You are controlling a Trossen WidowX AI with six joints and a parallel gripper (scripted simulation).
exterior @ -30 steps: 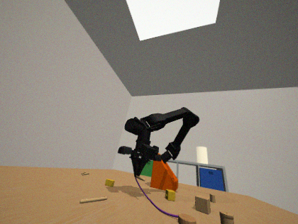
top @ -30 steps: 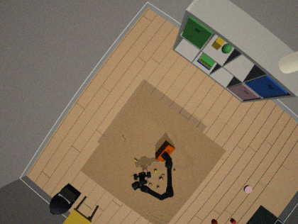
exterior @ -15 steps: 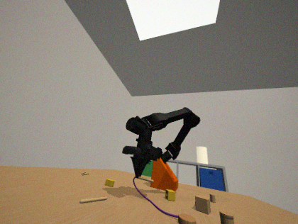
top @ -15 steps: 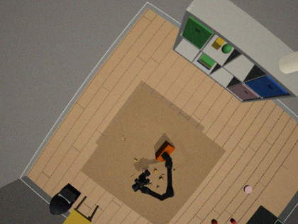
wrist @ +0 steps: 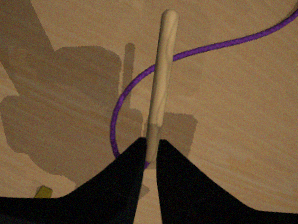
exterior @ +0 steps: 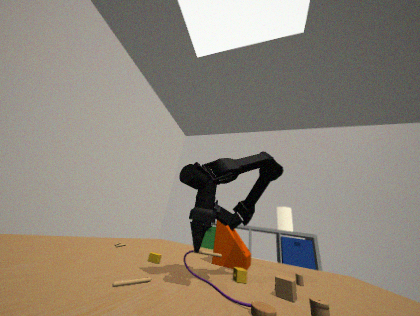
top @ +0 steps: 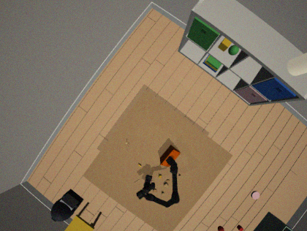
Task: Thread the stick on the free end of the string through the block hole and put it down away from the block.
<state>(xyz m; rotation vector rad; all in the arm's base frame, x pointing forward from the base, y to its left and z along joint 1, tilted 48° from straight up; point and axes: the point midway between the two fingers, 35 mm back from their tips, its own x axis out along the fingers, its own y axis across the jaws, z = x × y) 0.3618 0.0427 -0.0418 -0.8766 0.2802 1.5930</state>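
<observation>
The yellow block lies 11 cm behind my gripper tip, 10 cm to the left of it and 4 cm below it. The rest, counted from my gripper tip: wooden block (7 cm behind, 22 cm to the left, 4 cm below); loose stick (11 cm ahead, 7 cm to the right, 6 cm below).
</observation>
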